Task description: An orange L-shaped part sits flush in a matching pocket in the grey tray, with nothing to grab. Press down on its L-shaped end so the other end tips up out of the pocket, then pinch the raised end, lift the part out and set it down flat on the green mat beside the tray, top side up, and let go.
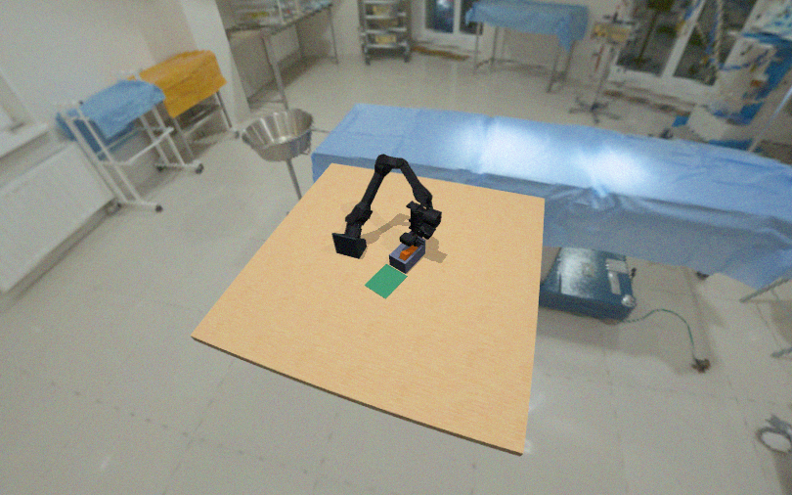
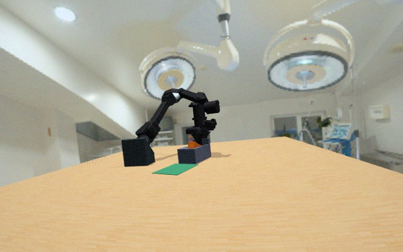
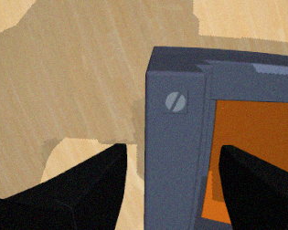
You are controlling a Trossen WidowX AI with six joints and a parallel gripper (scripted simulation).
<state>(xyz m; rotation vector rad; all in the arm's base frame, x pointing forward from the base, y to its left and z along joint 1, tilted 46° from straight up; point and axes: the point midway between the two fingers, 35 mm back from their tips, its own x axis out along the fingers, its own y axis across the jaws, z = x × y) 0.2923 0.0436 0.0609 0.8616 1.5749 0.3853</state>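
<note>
Now: gripper tip 2 cm past the orange L-shaped part and 5 cm to the left of it. The rest, counted from my gripper tip: green mat 8 cm behind, 21 cm to the right, 7 cm below.
</note>
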